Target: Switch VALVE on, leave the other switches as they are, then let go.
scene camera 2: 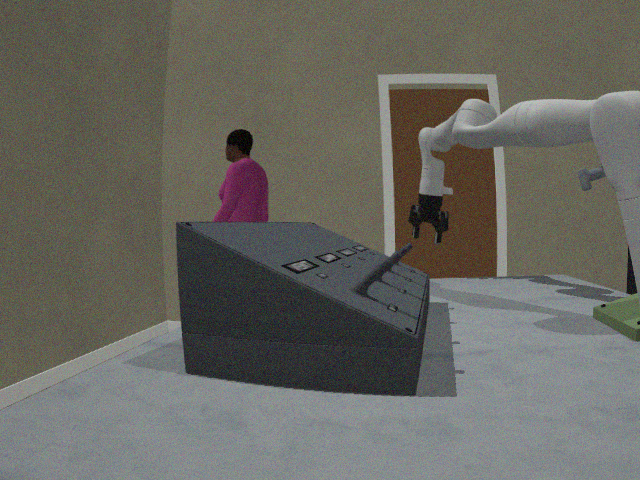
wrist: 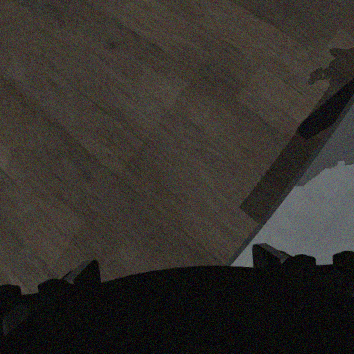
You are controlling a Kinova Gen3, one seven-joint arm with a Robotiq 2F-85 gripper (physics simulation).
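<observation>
A dark grey console (scene camera 2: pixel 299 320) with a sloped top stands on the table in the scene view. Its slope carries several small framed windows and a row of switches with long handles. The handles (scene camera 2: pixel 385 267) nearly line up in this view and point up to the right. Labels are too small to read, so I cannot tell which switch is VALVE. My gripper (scene camera 2: pixel 427 239) (wrist: pixel 176 270) is open and empty, pointing down, above and to the right of the handle tips in the scene view. The console does not show in the wrist view.
The pale table (scene camera 2: pixel 310 434) (wrist: pixel 315 215) bears the console; its edge and the wooden floor (wrist: pixel 140 140) show in the wrist view. A green block (scene camera 2: pixel 620 315) lies at the right. A person in pink (scene camera 2: pixel 248 191) stands behind the console. A brown door (scene camera 2: pixel 444 170) is behind the arm.
</observation>
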